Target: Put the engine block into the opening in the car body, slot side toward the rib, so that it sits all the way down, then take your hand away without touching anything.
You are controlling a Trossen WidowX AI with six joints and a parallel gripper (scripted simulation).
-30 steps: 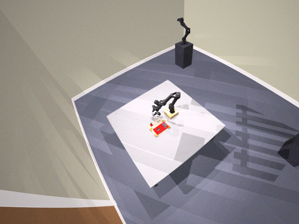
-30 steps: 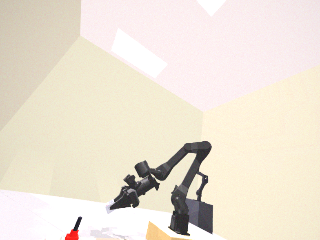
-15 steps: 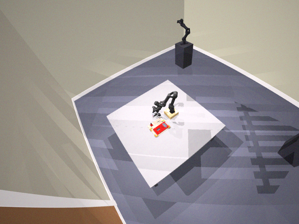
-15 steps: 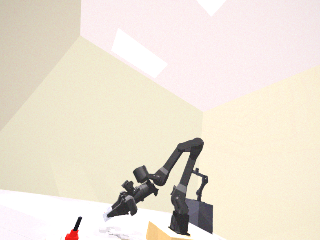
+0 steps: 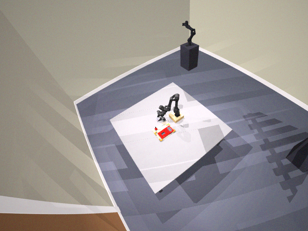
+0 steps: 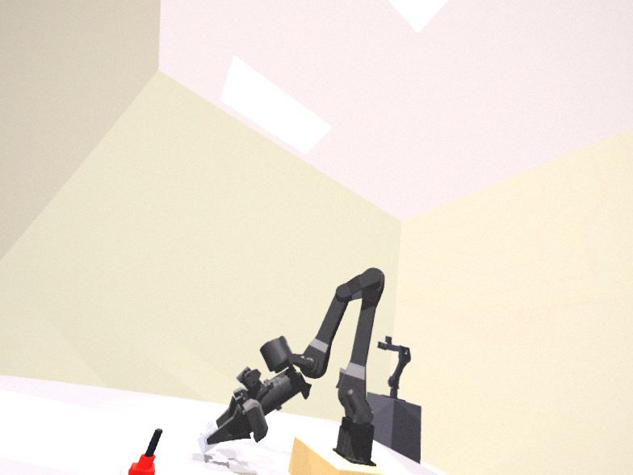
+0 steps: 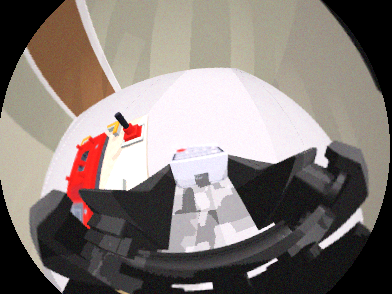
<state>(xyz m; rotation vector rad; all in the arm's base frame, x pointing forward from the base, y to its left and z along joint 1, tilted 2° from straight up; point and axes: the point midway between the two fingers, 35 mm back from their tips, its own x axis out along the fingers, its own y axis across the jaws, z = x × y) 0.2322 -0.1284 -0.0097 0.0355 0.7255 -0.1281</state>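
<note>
The grey engine block is 10 mm behind my gripper tip.
</note>
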